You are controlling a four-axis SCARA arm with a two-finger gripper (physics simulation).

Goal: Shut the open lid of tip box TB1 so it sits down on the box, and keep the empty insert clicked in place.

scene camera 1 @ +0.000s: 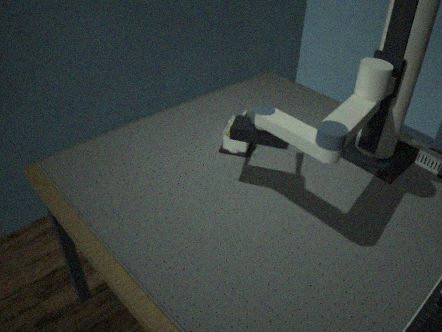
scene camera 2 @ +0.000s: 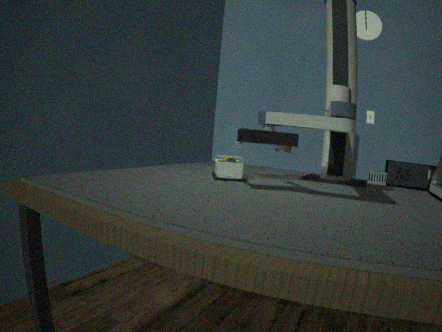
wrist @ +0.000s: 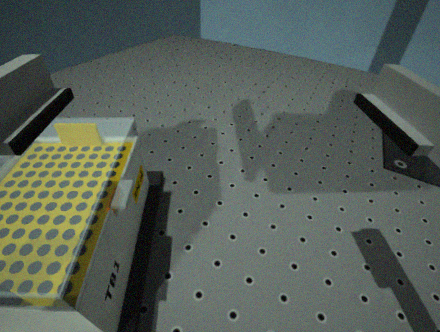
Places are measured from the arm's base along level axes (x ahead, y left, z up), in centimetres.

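Where they show: gripper, fingertip midpoint: (scene camera 2: 256, 145) (wrist: 219, 76); arm's base, origin of the base link: (scene camera 1: 372, 151) (scene camera 2: 334, 183).
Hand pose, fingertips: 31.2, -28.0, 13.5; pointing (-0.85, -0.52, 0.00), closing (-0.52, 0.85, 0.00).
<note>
Each offset is from my fingertips to the top centre of the thing, as dx, dy, dz. "pt": to the spot under its first point. Level surfaces: height alone.
Tip box TB1 {+6.8, -7.5, -4.5} (scene camera 1: 235, 146) (scene camera 2: 230, 170) (wrist: 107, 265) stands on a dark base on the table, at the left of the wrist view, partly cut off by that frame. Its clear lid {pt +0.9, -6.9, -4.5} (wrist: 120, 126) lies flat over the top, with a pale tab at the lettered side wall; whether it is fully seated is hard to tell. Under it the yellow insert {pt +2.2, -10.4, -5.6} (wrist: 77, 134) looks level in the box, its round holes empty. An orange clip shows beside the insert's edge. My gripper (scene camera 2: 261, 147) (wrist: 219, 76) is open and empty, above and to the right of the box; its left finger is over the box's far left part.
The arm's column (scene camera 2: 341, 55) rises from a black base plate at the back right. A white slotted holder {pt -35.7, +48.4, -8.8} (scene camera 1: 429, 161) (scene camera 2: 377, 178) stands beyond it, near a dark box {pt -34.6, +62.5, -5.5} (scene camera 2: 406, 173). Arm shadows cross the perforated table top {dz -12.3} (scene camera 1: 190, 210).
</note>
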